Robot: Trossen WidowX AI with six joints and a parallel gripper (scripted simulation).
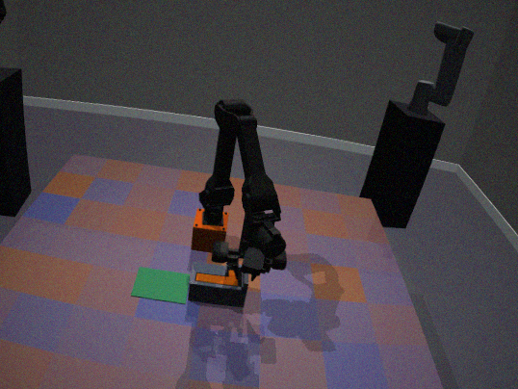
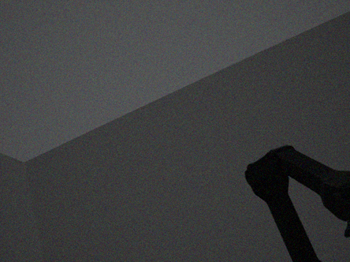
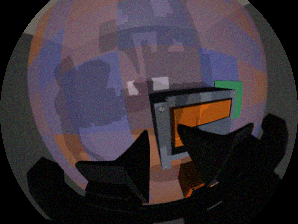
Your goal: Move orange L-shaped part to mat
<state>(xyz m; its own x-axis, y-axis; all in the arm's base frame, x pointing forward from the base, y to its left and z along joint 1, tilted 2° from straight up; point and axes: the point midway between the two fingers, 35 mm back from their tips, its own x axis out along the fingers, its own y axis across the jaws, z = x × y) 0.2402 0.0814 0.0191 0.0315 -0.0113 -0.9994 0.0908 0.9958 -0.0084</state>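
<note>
The orange L-shaped part is 1 cm behind my gripper tip, 6 cm to the right of it and 2 cm below it. The rest, counted from my gripper tip: green mat (3 cm behind, 22 cm to the right, 8 cm below).
</note>
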